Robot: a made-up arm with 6 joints.
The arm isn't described. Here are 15 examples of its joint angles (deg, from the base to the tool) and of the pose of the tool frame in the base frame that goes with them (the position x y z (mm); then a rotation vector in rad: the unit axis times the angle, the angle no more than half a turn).
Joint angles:
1: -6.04 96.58 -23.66 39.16 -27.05 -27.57
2: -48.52 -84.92 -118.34 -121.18 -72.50 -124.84
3: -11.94 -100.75 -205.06 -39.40 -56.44 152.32
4: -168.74 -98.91 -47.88 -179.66 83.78 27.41
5: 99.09 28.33 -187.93 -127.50 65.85 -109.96
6: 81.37 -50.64 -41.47 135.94 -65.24 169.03
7: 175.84 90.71 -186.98 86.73 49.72 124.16
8: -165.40 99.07 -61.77 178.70 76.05 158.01
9: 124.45 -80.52 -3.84 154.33 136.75 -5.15
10: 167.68 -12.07 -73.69 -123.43 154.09 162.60
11: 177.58 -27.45 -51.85 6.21 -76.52 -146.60
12: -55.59 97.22 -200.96 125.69 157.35 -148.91
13: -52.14 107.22 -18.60 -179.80 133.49 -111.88
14: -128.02 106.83 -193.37 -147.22 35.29 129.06
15: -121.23 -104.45 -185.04 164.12 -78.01 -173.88
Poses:
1: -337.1 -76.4 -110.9 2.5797 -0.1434 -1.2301
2: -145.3 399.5 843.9 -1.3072 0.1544 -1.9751
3: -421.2 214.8 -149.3 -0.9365 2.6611 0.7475
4: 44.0 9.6 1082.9 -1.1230 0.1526 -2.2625
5: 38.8 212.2 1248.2 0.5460 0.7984 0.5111
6: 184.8 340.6 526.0 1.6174 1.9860 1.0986
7: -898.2 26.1 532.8 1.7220 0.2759 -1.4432
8: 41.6 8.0 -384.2 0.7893 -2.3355 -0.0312
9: -266.0 240.5 684.2 0.5751 -0.8341 2.1416
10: -417.2 240.4 751.8 -0.9269 0.9502 -1.0211
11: -442.9 37.9 767.6 0.4934 -0.3135 -2.5451
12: 429.7 -383.4 632.2 0.4276 -2.1014 -2.1352
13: -206.9 265.1 -43.8 -1.4023 2.4378 -1.1506
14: -554.0 -717.0 353.0 0.4364 -1.0360 0.2743
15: 287.0 565.4 255.8 -0.5206 0.3855 1.1135
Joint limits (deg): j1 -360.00..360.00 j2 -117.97..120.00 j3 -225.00..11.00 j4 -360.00..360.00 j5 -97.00..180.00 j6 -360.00..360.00
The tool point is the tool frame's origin. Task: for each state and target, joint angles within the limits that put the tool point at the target. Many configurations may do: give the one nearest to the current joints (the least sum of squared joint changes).
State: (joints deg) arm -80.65 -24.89 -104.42 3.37 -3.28 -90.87
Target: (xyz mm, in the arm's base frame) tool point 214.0 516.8 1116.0
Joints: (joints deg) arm -112.26 -54.95 -143.38 -1.44 9.96 -90.87
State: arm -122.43 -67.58 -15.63 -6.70 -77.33 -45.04
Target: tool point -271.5 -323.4 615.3
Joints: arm -131.26 -56.41 -11.63 -2.80 -67.68 -45.04
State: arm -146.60 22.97 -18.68 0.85 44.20 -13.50
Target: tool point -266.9 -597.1 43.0
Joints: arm -114.10 21.33 -58.10 -0.32 31.12 -13.50
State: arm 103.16 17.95 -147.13 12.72 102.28 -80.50
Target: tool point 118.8 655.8 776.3
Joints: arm 78.17 22.76 -141.55 5.77 106.48 -80.50
